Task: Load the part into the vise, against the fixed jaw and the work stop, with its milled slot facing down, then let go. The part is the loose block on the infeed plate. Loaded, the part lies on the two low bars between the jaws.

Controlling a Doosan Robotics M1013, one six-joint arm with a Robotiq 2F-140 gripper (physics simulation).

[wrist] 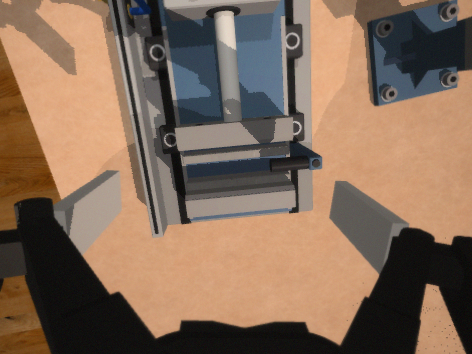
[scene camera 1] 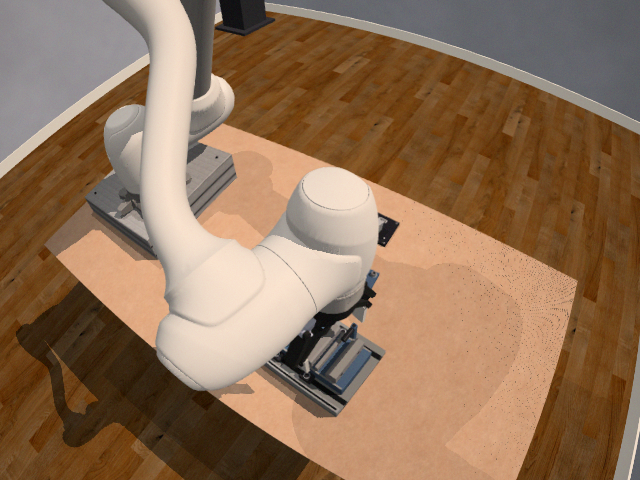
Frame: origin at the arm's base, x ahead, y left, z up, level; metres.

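Seen in the pictures: gripper, fingertip midpoint: (wrist: pixel 229 195) (scene camera 1: pixel 331 342).
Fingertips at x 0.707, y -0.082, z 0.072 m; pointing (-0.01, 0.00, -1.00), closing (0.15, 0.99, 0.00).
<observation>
Pixels of each thing's top centre, then the offset from my fingertips to it. "spot": a spot on its surface instead. Level surfaces: height alone.
- part, middle of its top: (scene camera 1: pixel 370 218) 0.117 m down, 0.150 m back, 0.378 m left
- black infeed plate, middle of its top: (scene camera 1: pixel 378 226) 0.153 m down, 0.132 m back, 0.392 m left
- vise, surface spot: (wrist: pixel 304 192) (scene camera 1: pixel 374 348) spot: 0.141 m down, 0.056 m ahead, 0.089 m left
- low bar, middle of its top: (wrist: pixel 236 155) (scene camera 1: pixel 330 350) 0.081 m down, 0.010 m back, 0.010 m left
- work stop, middle of its top: (wrist: pixel 290 165) (scene camera 1: pixel 347 333) 0.065 m down, 0.001 m ahead, 0.056 m left
- blue bolted base, its level: 0.151 m down
- long rail, middle of its top: (wrist: pixel 132 98) 0.111 m down, 0.070 m back, 0.084 m right
- blue pipe, surface spot: (wrist: pixel 140 8) spot: 0.126 m down, 0.149 m back, 0.066 m right
The part (scene camera 1: pixel 381 222) is a small grey block on the black infeed plate (scene camera 1: pixel 391 231), mostly hidden behind the arm; it does not show in the wrist view. The vise (scene camera 1: pixel 376 351) (wrist: pixel 304 192) has a movable jaw (wrist: pixel 235 136) on a round rod and a fixed jaw (wrist: pixel 240 202) at its near end in the wrist view. A low bar (wrist: pixel 225 156) shows between them. The work stop (scene camera 1: pixel 350 332) (wrist: pixel 290 164) is a dark rod at one side of that gap. My gripper (scene camera 1: pixel 333 342) (wrist: pixel 229 195) is open and empty above the vise's jaw end, fingers wide to both sides.
A blue bolted base (scene camera 1: pixel 373 279) (wrist: pixel 387 70) with a dark upright stands beside the vise. A long rail (wrist: pixel 135 110) runs along the vise's other side. A blue pipe (wrist: pixel 140 8) shows near the vise's far end. The grey robot base plate (scene camera 1: pixel 217 167) lies farther back.
</observation>
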